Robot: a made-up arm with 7 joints.
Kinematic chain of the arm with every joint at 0, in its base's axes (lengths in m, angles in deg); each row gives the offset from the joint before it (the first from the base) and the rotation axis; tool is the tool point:
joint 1: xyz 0 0 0.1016 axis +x
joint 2: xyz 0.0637 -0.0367 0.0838 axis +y
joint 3: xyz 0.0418 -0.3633 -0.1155 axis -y
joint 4: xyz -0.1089 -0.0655 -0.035 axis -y
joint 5: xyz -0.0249 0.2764 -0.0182 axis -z
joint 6: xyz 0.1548 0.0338 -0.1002 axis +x
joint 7: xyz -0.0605 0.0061 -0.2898 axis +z
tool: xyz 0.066 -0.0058 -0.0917
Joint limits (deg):
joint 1: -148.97..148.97
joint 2: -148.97..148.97
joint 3: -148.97..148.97
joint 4: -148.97..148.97
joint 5: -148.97..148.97
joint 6: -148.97..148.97
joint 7: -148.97..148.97
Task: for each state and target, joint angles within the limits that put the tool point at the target. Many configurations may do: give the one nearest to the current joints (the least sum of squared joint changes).
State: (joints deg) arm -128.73 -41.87 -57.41 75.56 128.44 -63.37 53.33
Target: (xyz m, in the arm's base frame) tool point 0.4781 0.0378 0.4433
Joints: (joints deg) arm -148.97 -53.81 -51.65 89.89 116.23 -52.78 53.67
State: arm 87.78 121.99 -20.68 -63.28 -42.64 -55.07 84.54
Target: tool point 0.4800 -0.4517 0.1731
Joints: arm 61.06 132.42 -42.08 -79.63 -57.99 -32.59 82.11
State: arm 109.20 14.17 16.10 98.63 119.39 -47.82 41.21
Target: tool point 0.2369 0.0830 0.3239
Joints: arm 148.97 32.89 22.35 129.11 148.97 -89.18 67.21
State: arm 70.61 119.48 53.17 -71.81 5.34 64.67 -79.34
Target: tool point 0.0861 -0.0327 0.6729
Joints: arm 24.15 144.86 32.66 -85.92 -14.69 72.76 -81.08
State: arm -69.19 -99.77 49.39 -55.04 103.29 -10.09 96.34
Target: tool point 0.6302 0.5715 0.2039
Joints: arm -106.95 -106.19 55.10 -40.02 86.53 6.28 103.64
